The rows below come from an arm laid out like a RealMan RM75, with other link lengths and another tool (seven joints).
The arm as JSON. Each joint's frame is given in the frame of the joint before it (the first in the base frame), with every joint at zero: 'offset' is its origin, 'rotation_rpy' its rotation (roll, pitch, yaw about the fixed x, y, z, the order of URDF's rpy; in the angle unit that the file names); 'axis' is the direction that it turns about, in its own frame. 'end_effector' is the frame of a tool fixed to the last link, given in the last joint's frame.
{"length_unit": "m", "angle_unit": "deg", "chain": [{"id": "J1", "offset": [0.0, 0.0, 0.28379], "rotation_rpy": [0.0, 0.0, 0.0], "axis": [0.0, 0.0, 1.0]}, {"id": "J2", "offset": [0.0, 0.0, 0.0], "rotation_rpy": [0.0, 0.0, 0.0], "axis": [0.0, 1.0, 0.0]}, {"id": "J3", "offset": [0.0, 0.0, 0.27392], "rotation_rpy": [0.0, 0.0, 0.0], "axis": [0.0, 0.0, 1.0]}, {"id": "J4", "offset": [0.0, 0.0, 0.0], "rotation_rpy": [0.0, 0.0, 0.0], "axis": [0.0, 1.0, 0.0]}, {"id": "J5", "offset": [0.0, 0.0, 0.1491], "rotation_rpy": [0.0, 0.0, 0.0], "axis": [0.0, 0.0, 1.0]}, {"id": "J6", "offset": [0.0, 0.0, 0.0], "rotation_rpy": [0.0, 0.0, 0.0], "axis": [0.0, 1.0, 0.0]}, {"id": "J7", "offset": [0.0, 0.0, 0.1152], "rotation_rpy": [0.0, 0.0, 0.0], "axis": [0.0, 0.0, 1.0]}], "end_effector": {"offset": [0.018, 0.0, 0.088], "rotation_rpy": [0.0, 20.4, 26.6]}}
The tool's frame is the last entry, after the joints.
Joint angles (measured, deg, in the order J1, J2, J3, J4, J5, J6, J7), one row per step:
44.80 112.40 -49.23 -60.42 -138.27 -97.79 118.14
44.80 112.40 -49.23 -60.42 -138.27 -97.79 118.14
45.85 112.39 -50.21 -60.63 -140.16 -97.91 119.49
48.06 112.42 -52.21 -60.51 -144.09 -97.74 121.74
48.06 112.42 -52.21 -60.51 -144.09 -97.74 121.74
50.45 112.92 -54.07 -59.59 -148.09 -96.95 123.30
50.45 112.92 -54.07 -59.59 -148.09 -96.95 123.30
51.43 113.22 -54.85 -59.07 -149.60 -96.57 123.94
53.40 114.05 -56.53 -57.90 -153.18 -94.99 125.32
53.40 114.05 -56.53 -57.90 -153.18 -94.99 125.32
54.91 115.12 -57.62 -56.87 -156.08 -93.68 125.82
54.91 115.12 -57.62 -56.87 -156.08 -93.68 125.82
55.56 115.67 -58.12 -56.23 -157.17 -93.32 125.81
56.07 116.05 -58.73 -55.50 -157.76 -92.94 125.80
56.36 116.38 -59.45 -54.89 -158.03 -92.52 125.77
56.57 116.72 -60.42 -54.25 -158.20 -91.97 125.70
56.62 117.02 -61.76 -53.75 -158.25 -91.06 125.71
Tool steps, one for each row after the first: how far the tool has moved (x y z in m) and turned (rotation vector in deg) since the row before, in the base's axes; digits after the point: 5 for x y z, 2 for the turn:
0.00000 0.00000 0.00000 0.00 0.00 0.00
0.00007 0.00194 0.00023 -0.43 -2.21 -0.38
0.00053 0.00493 0.00040 -0.59 -4.61 -0.50
0.00000 0.00000 0.00000 0.00 0.00 0.00
-0.00080 0.00535 -0.00262 -0.55 -4.35 0.01
0.00000 0.00000 0.00000 0.00 0.00 0.00
-0.00086 0.00183 -0.00185 -0.28 -1.63 0.03
-0.00079 0.00555 -0.00399 0.14 -3.74 0.25
0.00000 0.00000 0.00000 0.00 0.00 0.00
-0.00142 0.00320 -0.00544 -0.22 -2.75 0.73
0.00000 0.00000 0.00000 0.00 0.00 0.00
-0.00081 -0.00019 -0.00356 -0.60 -1.08 0.37
-0.00067 -0.00049 -0.00335 -0.65 -0.78 0.32
-0.00026 -0.00085 -0.00333 -0.62 -0.59 0.33
0.00014 -0.00104 -0.00369 -0.69 -0.67 0.46
0.00066 -0.00019 -0.00347 -0.42 -0.79 0.70

